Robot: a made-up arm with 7 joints.
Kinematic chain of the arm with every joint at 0, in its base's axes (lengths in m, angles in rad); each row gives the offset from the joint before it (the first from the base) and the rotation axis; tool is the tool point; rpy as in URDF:
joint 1: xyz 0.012 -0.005 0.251 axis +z
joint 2: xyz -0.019 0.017 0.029 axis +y
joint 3: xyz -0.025 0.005 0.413 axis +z
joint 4: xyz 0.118 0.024 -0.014 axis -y
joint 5: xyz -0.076 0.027 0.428 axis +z
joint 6: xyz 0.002 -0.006 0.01 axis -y
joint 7: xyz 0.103 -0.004 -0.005 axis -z
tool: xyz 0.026 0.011 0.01 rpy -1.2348 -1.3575 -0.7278
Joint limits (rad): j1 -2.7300..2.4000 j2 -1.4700..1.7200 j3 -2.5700..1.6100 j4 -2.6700..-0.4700 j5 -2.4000..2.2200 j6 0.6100..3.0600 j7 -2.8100..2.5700
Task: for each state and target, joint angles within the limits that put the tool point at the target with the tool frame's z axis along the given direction. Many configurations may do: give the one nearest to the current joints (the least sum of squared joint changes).
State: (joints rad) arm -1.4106 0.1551 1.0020 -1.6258 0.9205 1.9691 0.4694
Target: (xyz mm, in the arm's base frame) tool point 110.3 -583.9 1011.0 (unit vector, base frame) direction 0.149 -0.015 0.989
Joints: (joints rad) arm -1.9591 0.1709 0.6201 -0.9590 0.8752 2.0890 0.2423
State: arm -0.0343 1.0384 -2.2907 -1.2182 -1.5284 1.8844 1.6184
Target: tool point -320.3 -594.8 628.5 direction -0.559 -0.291 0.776
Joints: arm -0.9697 1.2594 -1.8802 -1.7070 -1.0262 1.1135 1.7129
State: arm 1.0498 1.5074 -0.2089 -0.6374 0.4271 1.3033 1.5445
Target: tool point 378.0 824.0 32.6 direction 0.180 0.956 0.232
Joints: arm 1.2359 1.6533 -0.4937 -0.4700 0.1779 2.3139 1.0621
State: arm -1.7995 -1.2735 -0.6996 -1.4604 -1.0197 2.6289 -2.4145
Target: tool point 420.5 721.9 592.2 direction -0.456 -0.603 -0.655
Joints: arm -2.5989 -1.4700 -1.2111 -1.0767 -0.7043 2.3255 -2.0168
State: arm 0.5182 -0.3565 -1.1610 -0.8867 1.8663 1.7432 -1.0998
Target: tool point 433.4 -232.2 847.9 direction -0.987 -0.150 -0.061
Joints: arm 0.6892 -0.4722 -0.8619 -1.7116 2.0600 1.4973 -1.6570
